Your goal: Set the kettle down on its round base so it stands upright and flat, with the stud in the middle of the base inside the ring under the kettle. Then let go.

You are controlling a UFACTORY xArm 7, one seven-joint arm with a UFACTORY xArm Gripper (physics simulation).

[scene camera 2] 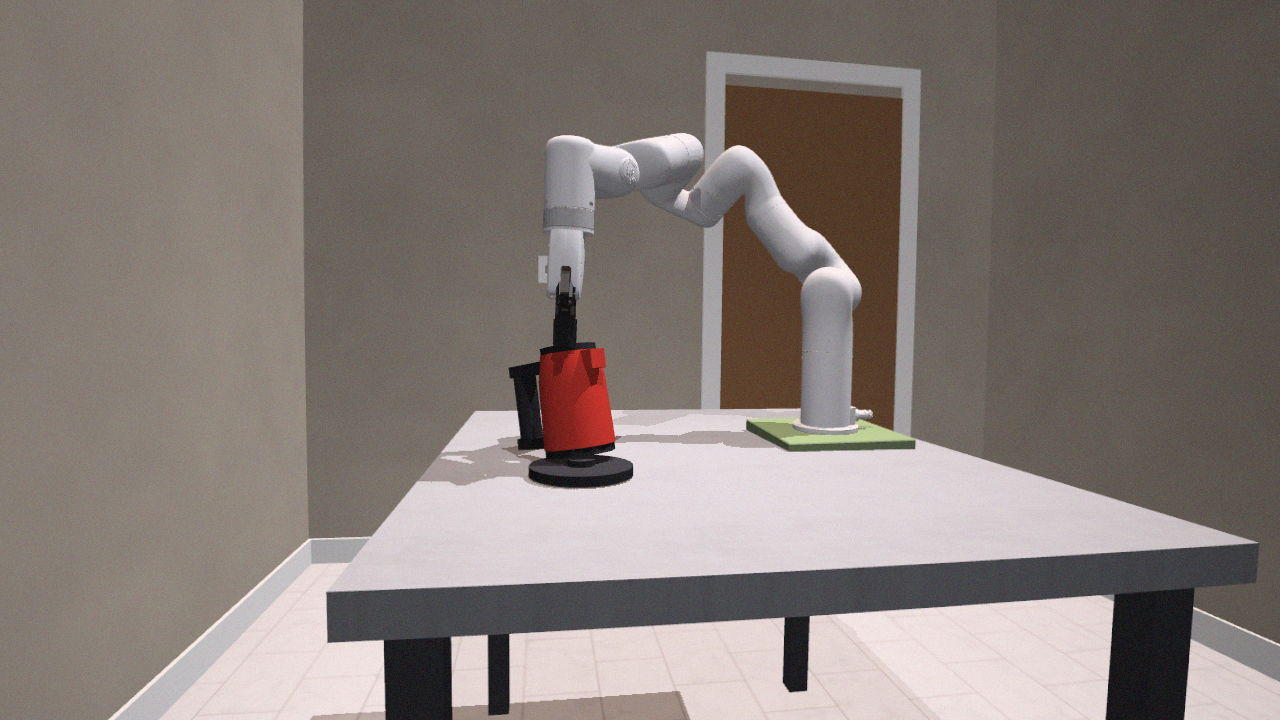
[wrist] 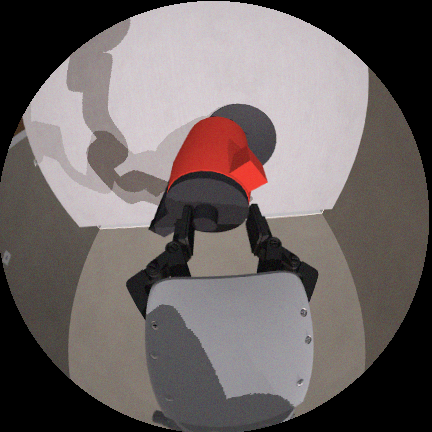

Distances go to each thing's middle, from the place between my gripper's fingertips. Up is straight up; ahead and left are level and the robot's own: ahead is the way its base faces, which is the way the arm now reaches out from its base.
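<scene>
Black round base [scene camera 2: 594,470]: 2 cm behind my hand, 5 cm to the left of it, 17 cm below it. Red kettle [scene camera 2: 576,417]: my hand is 1 cm past it, 2 cm to the left of it and 8 cm above it. Going by their middles, of the things named here the red kettle is the nearest to my hand.
</scene>
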